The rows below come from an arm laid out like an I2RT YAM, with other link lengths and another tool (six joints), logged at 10 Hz.
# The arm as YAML. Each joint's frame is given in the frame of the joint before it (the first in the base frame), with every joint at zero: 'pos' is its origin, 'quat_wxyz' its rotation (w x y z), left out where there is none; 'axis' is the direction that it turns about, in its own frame. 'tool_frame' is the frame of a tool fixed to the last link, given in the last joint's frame.
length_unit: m
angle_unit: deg
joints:
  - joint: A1
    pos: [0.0, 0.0, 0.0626]
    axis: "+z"
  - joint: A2
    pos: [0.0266, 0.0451, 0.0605]
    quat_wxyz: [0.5, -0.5, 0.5, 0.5]
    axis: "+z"
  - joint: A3
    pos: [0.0, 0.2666, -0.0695]
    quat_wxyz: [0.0, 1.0, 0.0, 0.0]
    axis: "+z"
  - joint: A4
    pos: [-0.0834, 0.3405, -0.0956]
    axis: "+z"
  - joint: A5
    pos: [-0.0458, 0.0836, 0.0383]
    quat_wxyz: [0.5, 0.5, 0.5, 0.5]
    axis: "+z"
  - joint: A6
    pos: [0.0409, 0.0, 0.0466]
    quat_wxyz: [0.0, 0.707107, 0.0, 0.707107]
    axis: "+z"
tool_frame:
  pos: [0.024, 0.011, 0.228]
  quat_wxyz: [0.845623, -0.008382, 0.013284, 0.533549]
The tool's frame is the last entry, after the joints.
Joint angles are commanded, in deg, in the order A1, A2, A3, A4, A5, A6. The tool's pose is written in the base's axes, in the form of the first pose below.
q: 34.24, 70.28, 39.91, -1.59, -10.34, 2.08
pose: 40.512 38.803 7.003 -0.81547 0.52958 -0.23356 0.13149 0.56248 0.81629
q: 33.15, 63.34, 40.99, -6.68, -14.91, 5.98
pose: 38.874 39.135 12.346 -0.82874 0.53638 -0.15966 0.14343 0.47933 0.86583
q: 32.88, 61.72, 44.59, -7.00, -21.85, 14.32
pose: 37.291 41.775 18.414 -0.85630 0.51623 -0.01575 0.18380 0.33310 0.92480
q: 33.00, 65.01, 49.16, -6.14, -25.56, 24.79
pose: 37.199 44.071 21.641 -0.84493 0.51019 0.16059 0.30377 0.21060 0.92918
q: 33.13, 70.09, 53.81, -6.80, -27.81, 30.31
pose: 37.718 45.808 22.162 -0.82534 0.49582 0.27015 0.39781 0.17106 0.90138
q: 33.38, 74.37, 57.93, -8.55, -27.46, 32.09
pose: 38.832 46.720 21.779 -0.80393 0.50804 0.30917 0.44652 0.17225 0.87804
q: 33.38, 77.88, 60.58, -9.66, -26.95, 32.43
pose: 39.905 47.192 20.660 -0.78866 0.52250 0.32406 0.47569 0.18462 0.86002
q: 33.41, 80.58, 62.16, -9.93, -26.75, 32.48
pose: 40.628 47.611 19.533 -0.78053 0.52950 0.33226 0.49338 0.19545 0.84757
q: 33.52, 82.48, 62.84, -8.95, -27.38, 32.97
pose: 40.895 48.242 18.902 -0.78020 0.52143 0.34555 0.50309 0.19477 0.84200
